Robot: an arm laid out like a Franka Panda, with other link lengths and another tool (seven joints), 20 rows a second.
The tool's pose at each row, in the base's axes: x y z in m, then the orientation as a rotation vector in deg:
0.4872 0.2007 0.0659 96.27 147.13 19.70
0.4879 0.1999 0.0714 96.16 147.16 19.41
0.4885 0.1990 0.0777 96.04 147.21 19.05
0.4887 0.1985 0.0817 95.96 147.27 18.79
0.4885 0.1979 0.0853 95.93 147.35 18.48
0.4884 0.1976 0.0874 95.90 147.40 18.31
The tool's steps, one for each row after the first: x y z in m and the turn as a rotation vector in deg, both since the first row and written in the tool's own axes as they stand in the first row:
-0.0006 0.0015 -0.0054 0.12 -0.15 -0.08
-0.0012 0.0030 -0.0115 0.28 -0.32 -0.18
-0.0014 0.0039 -0.0155 0.41 -0.42 -0.25
-0.0016 0.0042 -0.0191 0.60 -0.51 -0.30
-0.0017 0.0045 -0.0212 0.69 -0.56 -0.33

